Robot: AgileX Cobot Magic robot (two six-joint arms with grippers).
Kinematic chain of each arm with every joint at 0, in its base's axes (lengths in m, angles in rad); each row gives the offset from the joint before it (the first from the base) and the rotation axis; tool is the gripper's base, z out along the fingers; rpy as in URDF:
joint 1: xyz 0 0 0.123 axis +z
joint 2: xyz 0 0 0 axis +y
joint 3: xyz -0.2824 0 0.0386 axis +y
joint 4: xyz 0.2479 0 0.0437 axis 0.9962 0 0.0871
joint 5: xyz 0 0 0 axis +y
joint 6: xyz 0.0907 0 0.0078 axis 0.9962 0 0.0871
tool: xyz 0 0 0 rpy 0 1.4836 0
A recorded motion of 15 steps. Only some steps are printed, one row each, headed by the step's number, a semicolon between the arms.
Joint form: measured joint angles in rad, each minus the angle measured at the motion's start. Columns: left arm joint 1, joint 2, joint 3, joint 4, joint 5, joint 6; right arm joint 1, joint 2, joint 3, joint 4, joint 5, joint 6.
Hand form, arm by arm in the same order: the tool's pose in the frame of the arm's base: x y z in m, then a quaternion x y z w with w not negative. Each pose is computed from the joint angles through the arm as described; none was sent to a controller.
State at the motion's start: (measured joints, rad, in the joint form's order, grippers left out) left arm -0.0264 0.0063 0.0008 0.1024 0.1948 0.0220; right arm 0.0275 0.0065 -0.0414 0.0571 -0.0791 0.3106
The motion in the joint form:
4: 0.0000 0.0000 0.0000 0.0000 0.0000 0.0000; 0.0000 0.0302 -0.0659 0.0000 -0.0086 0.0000
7: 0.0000 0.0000 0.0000 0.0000 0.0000 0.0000; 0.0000 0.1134 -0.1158 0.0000 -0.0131 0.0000
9: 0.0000 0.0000 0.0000 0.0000 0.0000 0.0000; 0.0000 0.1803 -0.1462 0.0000 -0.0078 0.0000
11: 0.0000 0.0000 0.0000 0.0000 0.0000 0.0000; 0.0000 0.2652 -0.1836 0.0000 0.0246 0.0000
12: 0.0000 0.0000 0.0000 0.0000 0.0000 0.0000; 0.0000 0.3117 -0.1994 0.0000 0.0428 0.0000
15: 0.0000 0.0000 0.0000 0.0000 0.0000 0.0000; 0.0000 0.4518 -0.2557 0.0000 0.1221 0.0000
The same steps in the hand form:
4: 0.0565 0.0003 0.1949 0.04892 0.74453 0.03934 0.66463; 0.0517 0.0010 0.2550 0.10603 0.60606 0.15317 0.77330
7: 0.0565 0.0003 0.1949 0.04892 0.74453 0.03934 0.66463; 0.0593 0.0012 0.2674 0.10800 0.61718 0.15130 0.76455
9: 0.0565 0.0003 0.1949 0.04892 0.74453 0.03934 0.66463; 0.0672 0.0014 0.2730 0.11060 0.63312 0.14876 0.75153
11: 0.0565 0.0003 0.1949 0.04892 0.74453 0.03934 0.66463; 0.0786 0.0019 0.2766 0.11499 0.66287 0.14419 0.72567
12: 0.0565 0.0003 0.1949 0.04892 0.74453 0.03934 0.66463; 0.0853 0.0022 0.2765 0.11764 0.68055 0.14126 0.70926
15: 0.0565 0.0003 0.1949 0.04892 0.74453 0.03934 0.66463; 0.1059 0.0031 0.2752 0.12566 0.73657 0.13135 0.65147

